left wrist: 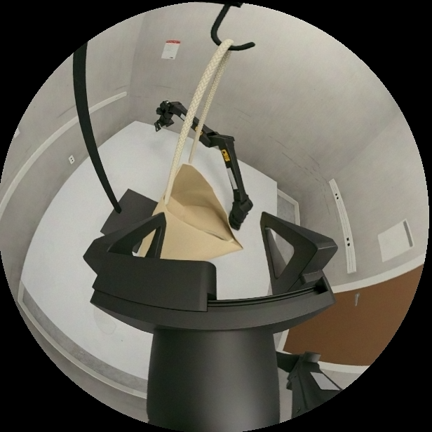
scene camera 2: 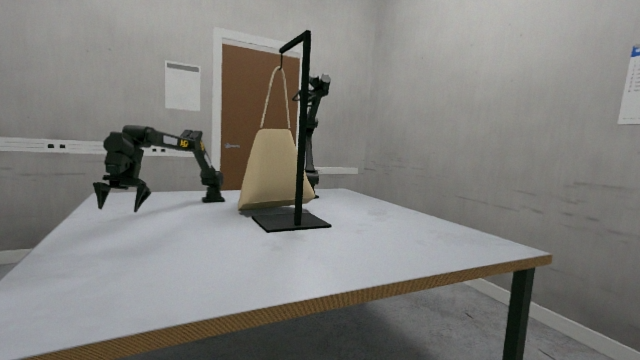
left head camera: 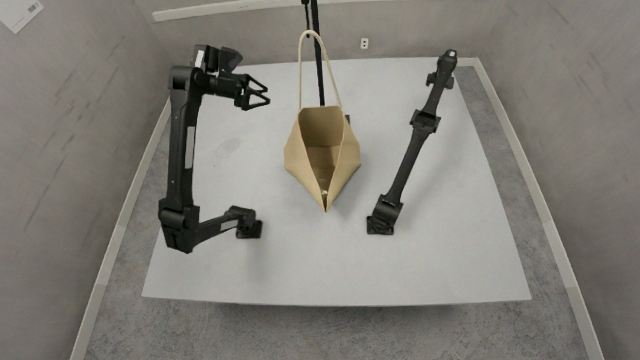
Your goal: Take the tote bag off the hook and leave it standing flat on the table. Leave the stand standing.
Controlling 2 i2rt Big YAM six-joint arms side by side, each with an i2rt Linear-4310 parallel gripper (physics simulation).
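The tan tote bag (left head camera: pixel 320 127) (scene camera 2: pixel 270 165) (left wrist: pixel 187 225) hangs by one rope handle (left wrist: pixel 184 135) from the black hook (scene camera 2: pixel 281 61) (left wrist: pixel 215 31). Its mouth is open and its near side is drawn to a point. Its bottom is slightly tilted, close to the table; contact is unclear. The second handle cannot be made out. The black stand (left head camera: pixel 318 65) (scene camera 2: pixel 301 150) (left wrist: pixel 82 100) is upright. My left gripper (left head camera: pixel 268 96) (left wrist: pixel 212 216) is open and empty, left of the bag's handle in the head view. My right gripper (left head camera: pixel 440 81) (scene camera 2: pixel 118 209) is open and empty, far from the bag.
The stand's flat base plate (scene camera 2: pixel 280 223) (left wrist: pixel 130 212) lies behind the bag in the head view, mostly hidden there. The white table (left head camera: pixel 325 270) (scene camera 2: pixel 175 280) carries both arms; the right arm (left head camera: pixel 412 155) (left wrist: pixel 235 172) reaches along the right side in the head view.
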